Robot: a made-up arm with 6 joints.
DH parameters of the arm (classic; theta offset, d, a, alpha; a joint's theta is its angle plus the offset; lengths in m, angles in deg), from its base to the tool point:
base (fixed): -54.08 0 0.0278 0
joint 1: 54.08 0.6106 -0.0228 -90
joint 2: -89.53 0 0.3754 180
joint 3: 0.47 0.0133 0.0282 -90
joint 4: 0 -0.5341 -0.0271 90
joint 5: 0 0.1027 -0.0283 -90
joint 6: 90 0.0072 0.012 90
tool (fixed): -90 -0.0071 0 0
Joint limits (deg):
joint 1: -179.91..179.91
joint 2: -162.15..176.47
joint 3: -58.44..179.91
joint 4: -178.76..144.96
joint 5: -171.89..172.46
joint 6: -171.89..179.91
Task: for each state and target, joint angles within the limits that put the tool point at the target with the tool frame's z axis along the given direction. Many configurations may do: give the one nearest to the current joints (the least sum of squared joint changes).
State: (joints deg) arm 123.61 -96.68 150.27 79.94 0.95 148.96
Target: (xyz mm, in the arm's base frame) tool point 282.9 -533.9 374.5 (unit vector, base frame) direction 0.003 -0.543 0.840
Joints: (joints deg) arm 104.96 -54.28 178.81 50.31 -36.31 126.98
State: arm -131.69 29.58 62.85 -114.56 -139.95 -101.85
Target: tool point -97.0 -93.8 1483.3 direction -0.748 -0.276 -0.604
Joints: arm -159.84 -4.46 72.90 -105.97 -121.00 -118.94
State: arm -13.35 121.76 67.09 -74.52 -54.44 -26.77
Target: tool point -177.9 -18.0 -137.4 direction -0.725 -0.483 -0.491
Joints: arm -4.36 157.05 36.45 -71.03 -62.80 -29.78
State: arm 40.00 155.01 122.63 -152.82 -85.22 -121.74
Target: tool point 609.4 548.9 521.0 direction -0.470 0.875 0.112
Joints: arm 38.35 118.86 125.11 -178.76 -121.46 -77.43
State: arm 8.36 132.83 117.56 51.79 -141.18 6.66
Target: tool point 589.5 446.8 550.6 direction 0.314 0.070 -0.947
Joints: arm 43.72 136.42 146.88 55.50 -171.89 45.59
